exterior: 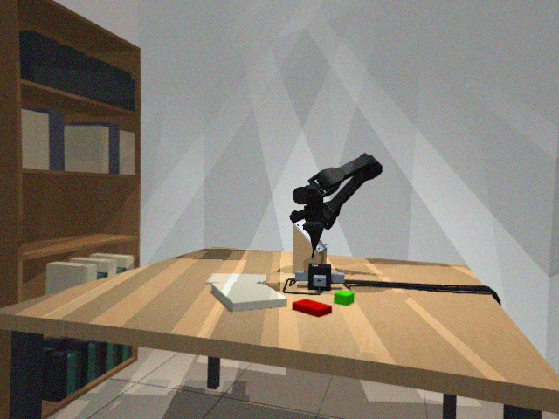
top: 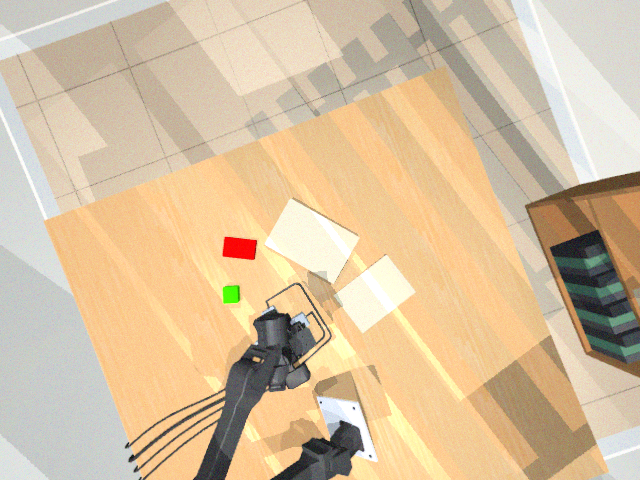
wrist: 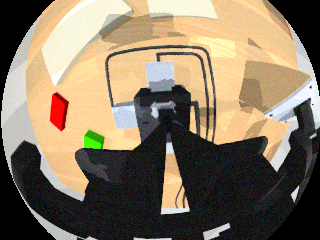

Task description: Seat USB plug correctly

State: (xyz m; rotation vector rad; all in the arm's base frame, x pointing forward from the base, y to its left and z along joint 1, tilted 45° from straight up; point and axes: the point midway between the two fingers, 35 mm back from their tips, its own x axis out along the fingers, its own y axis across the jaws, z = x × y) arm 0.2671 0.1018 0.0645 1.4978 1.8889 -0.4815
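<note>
Right now my gripper tip is 2 cm above the USB plug. Round my gripper tip: white sheet: 28 cm to the right, 13 cm below, 4 cm ahead; book: 24 cm ahead, 13 cm to the right, 12 cm below; green block: 15 cm to the left, 14 cm ahead, 12 cm below.
</note>
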